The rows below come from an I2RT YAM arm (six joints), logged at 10 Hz.
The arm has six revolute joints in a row. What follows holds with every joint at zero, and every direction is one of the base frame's.
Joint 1 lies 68.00 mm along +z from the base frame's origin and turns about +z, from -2.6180 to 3.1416 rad.
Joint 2 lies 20.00 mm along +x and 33.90 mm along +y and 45.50 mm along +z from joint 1 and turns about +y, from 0.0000 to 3.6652 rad.
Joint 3 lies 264.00 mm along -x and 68.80 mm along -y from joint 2 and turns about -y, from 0.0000 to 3.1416 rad.
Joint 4 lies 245.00 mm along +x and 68.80 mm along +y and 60.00 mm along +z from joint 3 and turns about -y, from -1.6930 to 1.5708 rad.
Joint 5 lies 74.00 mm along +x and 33.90 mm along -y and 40.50 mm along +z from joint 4 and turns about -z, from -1.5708 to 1.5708 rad.
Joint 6 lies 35.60 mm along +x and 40.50 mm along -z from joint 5 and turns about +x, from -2.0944 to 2.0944 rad.
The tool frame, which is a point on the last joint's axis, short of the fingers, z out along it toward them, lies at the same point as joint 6; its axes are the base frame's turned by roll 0.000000, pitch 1.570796 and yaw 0.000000 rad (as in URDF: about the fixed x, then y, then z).
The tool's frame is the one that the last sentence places.
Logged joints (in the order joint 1, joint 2, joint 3, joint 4, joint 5, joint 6), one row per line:
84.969, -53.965, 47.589, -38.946, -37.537, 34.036
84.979, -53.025, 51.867, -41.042, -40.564, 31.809
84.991, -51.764, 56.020, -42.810, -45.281, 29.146
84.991, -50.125, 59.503, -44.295, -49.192, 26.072
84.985, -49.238, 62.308, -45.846, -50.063, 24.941
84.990, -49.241, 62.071, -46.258, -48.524, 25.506
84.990, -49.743, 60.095, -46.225, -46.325, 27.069
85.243, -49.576, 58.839, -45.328, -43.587, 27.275
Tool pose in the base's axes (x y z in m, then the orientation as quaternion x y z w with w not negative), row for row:
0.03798, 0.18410, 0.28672, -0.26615, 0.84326, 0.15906, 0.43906
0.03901, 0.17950, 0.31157, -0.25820, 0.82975, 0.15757, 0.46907
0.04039, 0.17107, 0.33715, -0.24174, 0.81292, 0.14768, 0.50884
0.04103, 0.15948, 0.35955, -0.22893, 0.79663, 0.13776, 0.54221
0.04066, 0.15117, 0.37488, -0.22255, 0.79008, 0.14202, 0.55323
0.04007, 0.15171, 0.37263, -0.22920, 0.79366, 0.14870, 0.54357
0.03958, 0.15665, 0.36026, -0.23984, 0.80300, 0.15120, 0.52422
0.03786, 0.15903, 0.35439, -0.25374, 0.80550, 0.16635, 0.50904
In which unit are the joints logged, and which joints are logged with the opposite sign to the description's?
The joints are logged in degrees. Opposite sign: joint 2, joint 5.
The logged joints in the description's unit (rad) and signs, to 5 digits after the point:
1.48299, 0.94187, 0.83058, -0.67974, 0.65514, 0.59404
1.48316, 0.92546, 0.90525, -0.71632, 0.70798, 0.55517
1.48337, 0.90345, 0.97773, -0.74718, 0.79030, 0.50869
1.48337, 0.87485, 1.03852, -0.77309, 0.85856, 0.45504
1.48327, 0.85937, 1.08748, -0.80016, 0.87376, 0.43530
1.48336, 0.85942, 1.08334, -0.80735, 0.84690, 0.44516
1.48336, 0.86818, 1.04886, -0.80678, 0.80852, 0.47244
1.48777, 0.86526, 1.02693, -0.79112, 0.76074, 0.47604

